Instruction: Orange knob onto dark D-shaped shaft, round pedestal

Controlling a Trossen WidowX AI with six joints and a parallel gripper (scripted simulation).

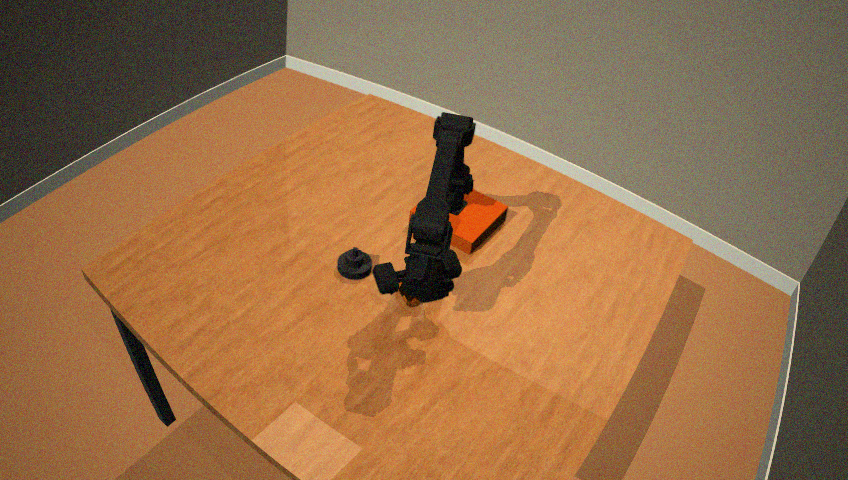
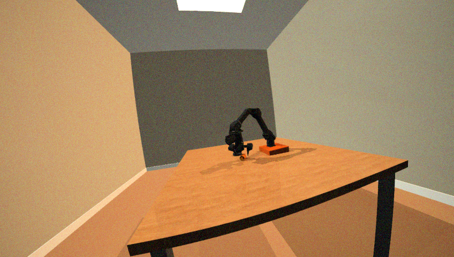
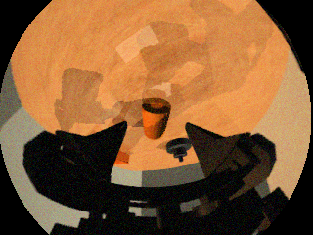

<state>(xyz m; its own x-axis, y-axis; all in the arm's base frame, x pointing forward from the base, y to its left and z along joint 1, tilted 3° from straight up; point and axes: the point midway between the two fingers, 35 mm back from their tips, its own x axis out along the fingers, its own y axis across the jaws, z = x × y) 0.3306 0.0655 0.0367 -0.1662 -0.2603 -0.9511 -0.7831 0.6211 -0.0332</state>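
My gripper tip is now 1 cm above the orange knob. The rest, counted from my gripper tip: round pedestal (16 cm to the right, 2 cm behind).
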